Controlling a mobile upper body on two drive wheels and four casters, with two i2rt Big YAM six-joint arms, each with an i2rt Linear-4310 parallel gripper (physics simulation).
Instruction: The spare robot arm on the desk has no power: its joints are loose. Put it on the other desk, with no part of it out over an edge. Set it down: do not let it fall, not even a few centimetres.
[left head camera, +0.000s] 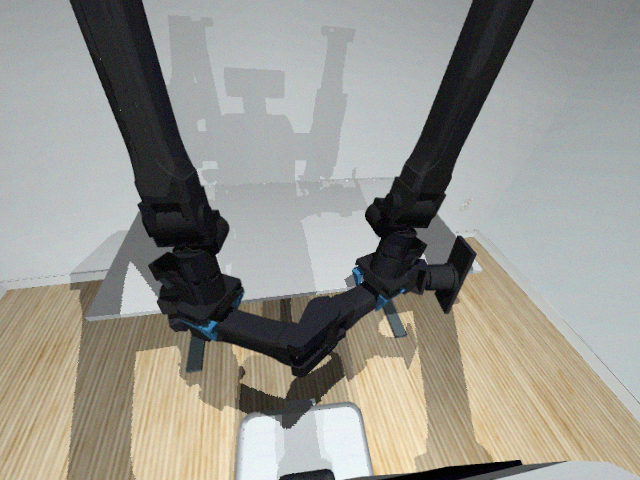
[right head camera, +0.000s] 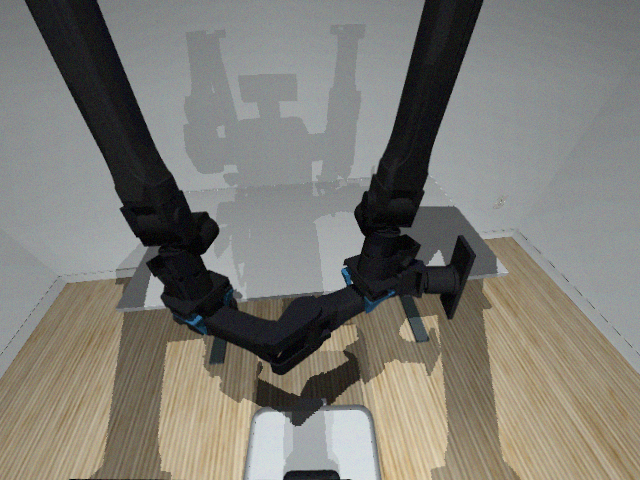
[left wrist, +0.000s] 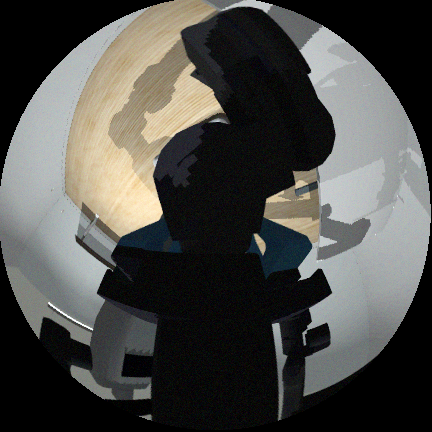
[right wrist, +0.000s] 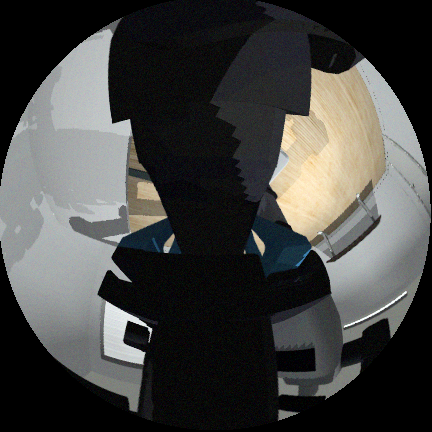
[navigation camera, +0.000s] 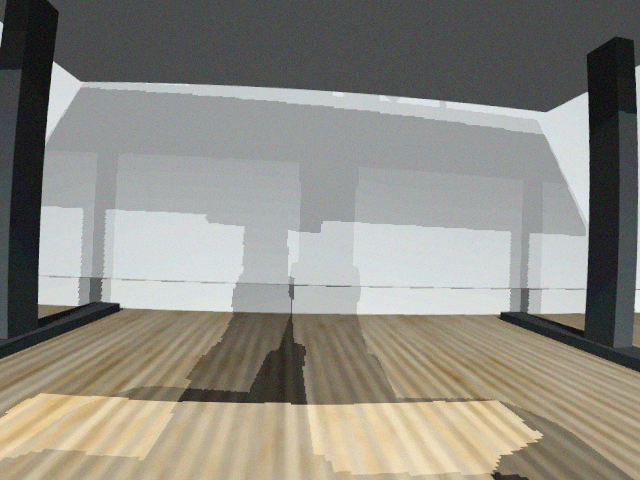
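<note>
The spare arm (left head camera: 315, 330) (right head camera: 299, 325) (left wrist: 215, 185) (right wrist: 200, 125) is black and hangs in the air in a shallow V, its bend low in the middle. Its flat base plate (left head camera: 457, 273) (right head camera: 461, 276) sticks out to the right, on edge. My left gripper (left head camera: 222, 315) (right head camera: 211, 310) (left wrist: 213, 212) is shut on its left part. My right gripper (left head camera: 371, 289) (right head camera: 361, 289) (right wrist: 213, 213) is shut on it near the base. The other desk (left head camera: 273, 258) (right head camera: 279, 248), light grey, stands ahead. In both head views the bend shows against floor, short of the front edge. The exact height is unclear.
The desk's underside (navigation camera: 320, 46) spans the top of the navigation view, between two dark legs (navigation camera: 25, 206) (navigation camera: 612, 206). Its feet (left head camera: 195, 355) (left head camera: 395, 322) stick out below the front edge. A wall (left head camera: 268, 46) stands behind it. My white base (left head camera: 261, 439) shows at the bottom.
</note>
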